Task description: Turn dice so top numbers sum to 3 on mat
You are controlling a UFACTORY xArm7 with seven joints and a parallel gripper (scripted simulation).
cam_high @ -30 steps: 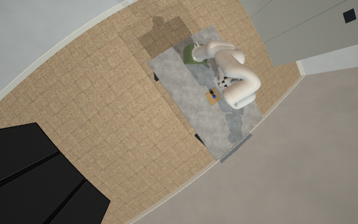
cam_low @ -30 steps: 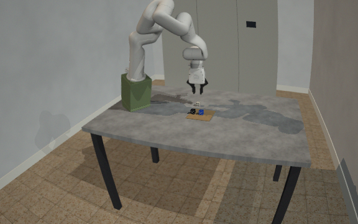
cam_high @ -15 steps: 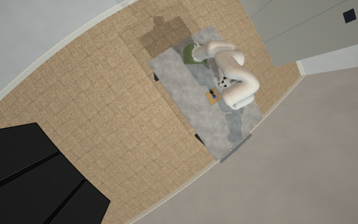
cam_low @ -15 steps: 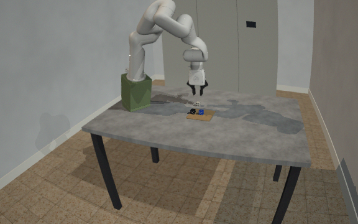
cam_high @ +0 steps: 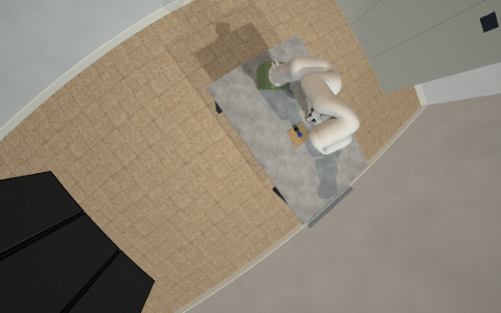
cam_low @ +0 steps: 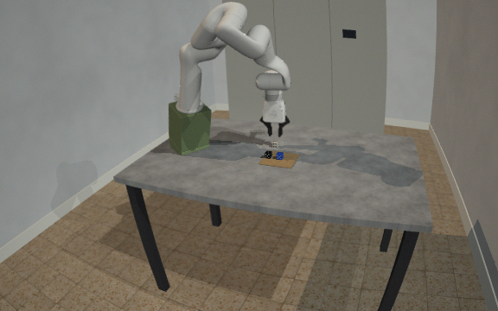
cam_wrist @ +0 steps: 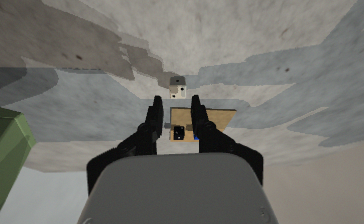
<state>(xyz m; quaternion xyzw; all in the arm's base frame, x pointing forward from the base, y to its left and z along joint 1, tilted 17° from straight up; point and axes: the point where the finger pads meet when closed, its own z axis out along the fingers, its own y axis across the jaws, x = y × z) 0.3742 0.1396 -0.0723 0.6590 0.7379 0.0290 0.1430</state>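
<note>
My gripper is now 6 cm above the white die. From my hand the other things lie so: tan mat (6 cm ahead, 13 cm to the right, 7 cm below); blue die (6 cm ahead, 13 cm to the right, 6 cm below); black die (1 cm ahead, 13 cm to the right, 6 cm below).
</note>
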